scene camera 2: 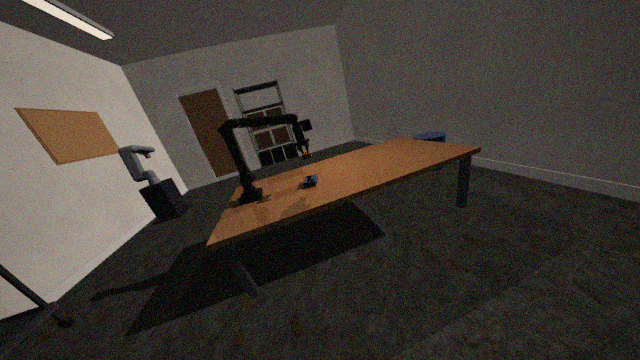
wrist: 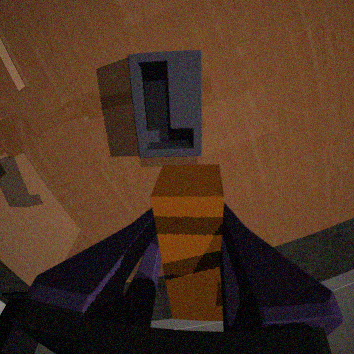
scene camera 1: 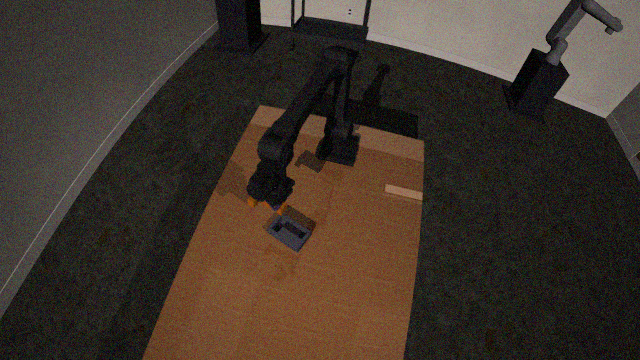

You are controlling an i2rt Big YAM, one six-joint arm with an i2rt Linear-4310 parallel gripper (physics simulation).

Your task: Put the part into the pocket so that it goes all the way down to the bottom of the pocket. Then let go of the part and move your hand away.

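Frame: origin at the arm's base, x ahead, y down, z left, level; centimetres.
Seen in the pictures: gripper, fingertip midpoint: (wrist: 191,211) (scene camera 1: 277,207); arm's base at its link origin: (scene camera 2: 251,194) (scene camera 1: 339,146).
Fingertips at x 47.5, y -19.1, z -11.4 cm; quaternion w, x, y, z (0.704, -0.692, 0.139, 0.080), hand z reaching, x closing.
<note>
Offsets run from my fingertips to a thing's top centre. Level surfaces: height alone.
The blue-grey block @[dx -1.6, dy +18.3, dz +2.7 cm] (scene camera 1: 298,244) (scene camera 2: 311,180) (wrist: 186,95) lies flat on the table. Its pocket is an open L-shaped recess, with the short foot at the near right in the wrist view. My gripper (scene camera 1: 270,204) (scene camera 2: 305,150) (wrist: 191,211) is shut on the orange part @[dx +0.5, dy -2.7, dz -3.3 cm] (scene camera 1: 252,201) (scene camera 2: 306,155) (wrist: 192,250), which stands between the dark purple fingers. The part is held above the table, apart from the block and off to one side of it. In the wrist view the part shows just below the block's near end. The part's full shape is partly hidden by the fingers.
A pale strip (scene camera 1: 403,192) (wrist: 11,65) lies on the wooden table @[dy +22.0 cm] (scene camera 1: 350,275) (scene camera 2: 380,165), near an edge. A grey robot arm on a black pedestal (scene camera 1: 534,82) (scene camera 2: 162,200) stands on the floor away from the table. Arm shadows fall on the table.
</note>
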